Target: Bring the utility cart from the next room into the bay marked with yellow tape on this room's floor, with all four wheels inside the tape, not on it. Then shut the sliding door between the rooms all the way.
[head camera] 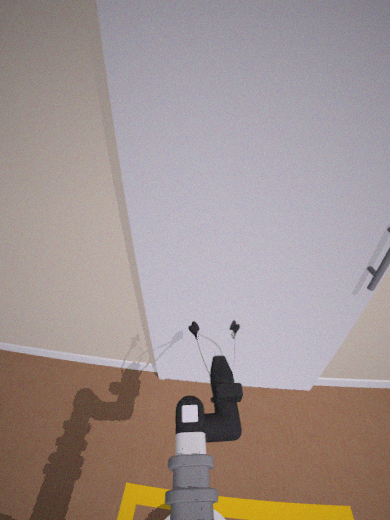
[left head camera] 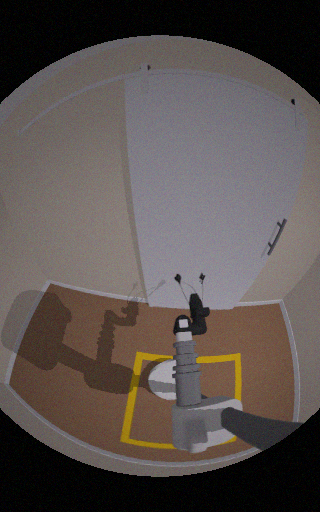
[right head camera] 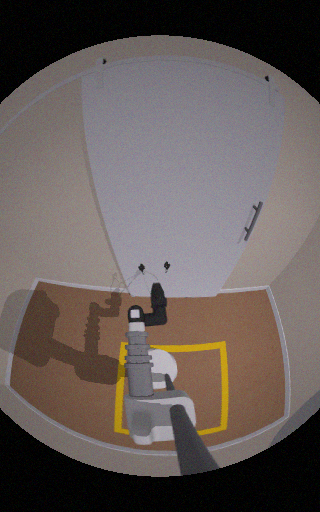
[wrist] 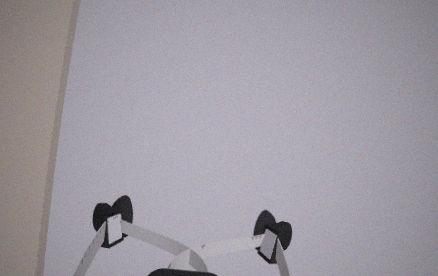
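Pixels of known places: gripper, fingertip midpoint: (head camera: 213,322) (left head camera: 189,273) (right head camera: 153,262) (wrist: 194,219); robot's base, origin of the base link: (left head camera: 170,378) (right head camera: 155,367).
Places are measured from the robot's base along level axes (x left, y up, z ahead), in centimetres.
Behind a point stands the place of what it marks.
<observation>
The pale grey sliding door (head camera: 240,175) @[x -18.0, y 136.8, z 82.4 cm] (left head camera: 210,175) @[x -20.3, y 142.0, z 82.1 cm] (right head camera: 180,165) @[x -25.5, y 139.6, z 81.4 cm] (wrist: 250,110) @[x -16.7, y 110.3, z 82.6 cm] hangs against the wall in front of me. Its dark bar handle (head camera: 380,267) @[x -72.8, y 107.8, z 68.7 cm] (left head camera: 277,237) @[x -73.4, y 113.0, z 67.8 cm] (right head camera: 253,221) @[x -73.3, y 113.1, z 68.0 cm] is near its right edge. My gripper (head camera: 214,328) @[x -8.5, y 94.7, z 57.5 cm] (left head camera: 190,277) @[x -8.5, y 94.7, z 57.5 cm] (right head camera: 154,267) @[x -8.5, y 94.7, z 57.5 cm] (wrist: 194,219) @[x -8.5, y 94.7, z 57.5 cm] is open and empty, in front of the lower left part of the door, well left of the handle. Whether the fingertips touch the door I cannot tell. The yellow tape bay (head camera: 285,509) @[x -45.9, y -2.7, z 17.0 cm] (left head camera: 238,380) @[x -71.7, y -2.7, z -17.9 cm] (right head camera: 224,385) @[x -68.1, y -2.7, z -37.7 cm] is on the brown floor, with my round base partly inside it. The utility cart does not show in these views.
The beige wall (head camera: 55,200) @[x 55.8, y 124.5, z 98.5 cm] (left head camera: 65,200) @[x 79.0, y 128.9, z 101.7 cm] (right head camera: 50,190) @[x 62.9, y 133.8, z 99.4 cm] (wrist: 25,100) @[x 36.9, y 109.7, z 95.8 cm] stands left of the door, with a white baseboard (head camera: 75,357) @[x 86.9, y 3.4, z 101.4 cm] along the floor. More wall and baseboard show right of the door. My arm (head camera: 192,480) @[x -0.2, y 105.5, z 16.1 cm] (left head camera: 186,375) @[x 0.6, y 107.3, z 7.6 cm] (right head camera: 139,370) @[x -0.6, y 106.4, z 6.1 cm] extends over the tape towards the door.
</observation>
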